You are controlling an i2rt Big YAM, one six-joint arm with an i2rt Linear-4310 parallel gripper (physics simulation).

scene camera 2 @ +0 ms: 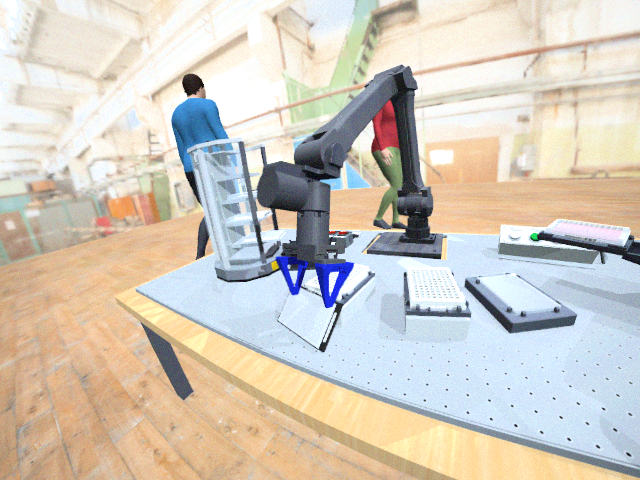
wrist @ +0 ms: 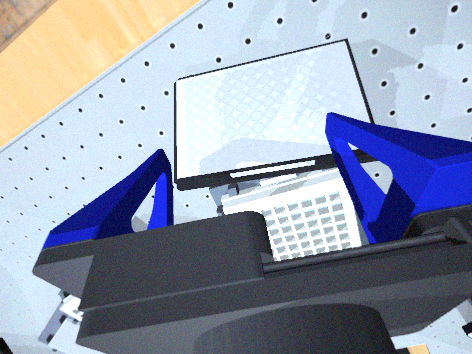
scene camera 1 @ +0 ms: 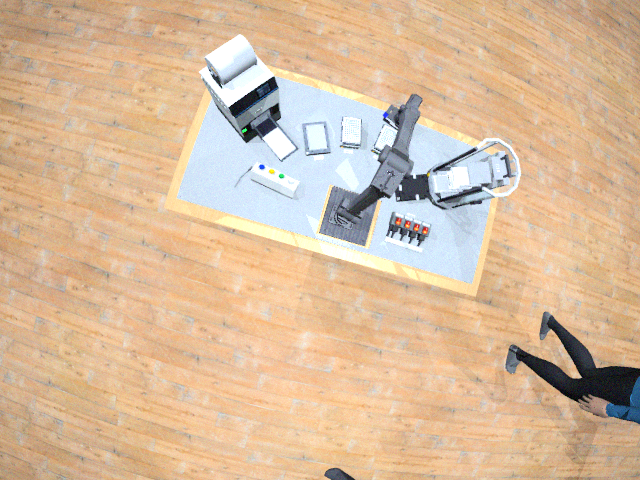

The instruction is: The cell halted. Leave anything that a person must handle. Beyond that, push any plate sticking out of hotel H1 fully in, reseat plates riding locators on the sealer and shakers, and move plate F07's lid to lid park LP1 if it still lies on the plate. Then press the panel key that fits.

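Frame: origin at the arm's base, x left, y down, z back, level; metres.
Seen in the pictures: gripper, fingertip midpoint: [scene camera 2: 310, 300] [wrist: 244, 139] [scene camera 1: 393, 121]; arm's base, link origin: [scene camera 2: 417, 239] [scene camera 1: 342, 217].
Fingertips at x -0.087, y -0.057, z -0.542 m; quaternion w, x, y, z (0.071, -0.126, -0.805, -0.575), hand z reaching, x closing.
Pixels of each thing's top centre, then the offset from my fingertips to it. "*": a spot on its surface instead.
- lid, top centre: [wrist: 264, 132] [scene camera 2: 304, 297] dx -0.013, dy -0.004, dz +0.000 m
- white well plate, top centre: [wrist: 304, 259] [scene camera 2: 338, 275] [scene camera 1: 388, 139] dx +0.001, dy -0.001, dz +0.104 m
- white plate, top centre: [scene camera 2: 432, 282] [scene camera 1: 352, 129] dx +0.184, dy -0.001, dz +0.130 m
- sealer, surface spot: [scene camera 1: 242, 90] * dx +0.645, dy -0.261, dz +0.255 m
- Hotel H1, top centre: [scene camera 2: 227, 139] [scene camera 1: 500, 166] dx -0.391, dy -0.351, dz +0.191 m
- key panel, top centre: [scene camera 2: 546, 229] [scene camera 1: 274, 177] dx +0.447, dy -0.015, dz +0.484 m
My gripper [scene camera 2: 311, 298] [wrist: 244, 139] is open and empty, low over the right-hand shaker. A thin plate or lid [scene camera 2: 306, 317] [wrist: 260, 110] with a clear face and dark edges stands tilted beside that shaker, just beyond the fingers in the wrist view. A white well plate [scene camera 1: 385, 138] [wrist: 315, 215] is on the shaker, partly hidden by my gripper. Another white plate [scene camera 1: 351, 129] [scene camera 2: 435, 285] sits on the neighbouring shaker. The sealer [scene camera 1: 242, 90] has its tray out with a plate [scene camera 1: 279, 143] [scene camera 2: 586, 231] on it. Hotel H1 [scene camera 2: 204, 206] stands upright; whether a plate sticks out is unclear.
A dark-framed holder [scene camera 1: 307, 139] [scene camera 2: 540, 322] carries a pale flat piece. The key panel [scene camera 1: 273, 180] [scene camera 2: 547, 251] has blue, yellow, green and white keys. A row of red-lit units [scene camera 1: 407, 225] is right of the arm base. A person in blue [scene camera 2: 199, 121] and one in red [scene camera 2: 386, 129] stand beyond the table.
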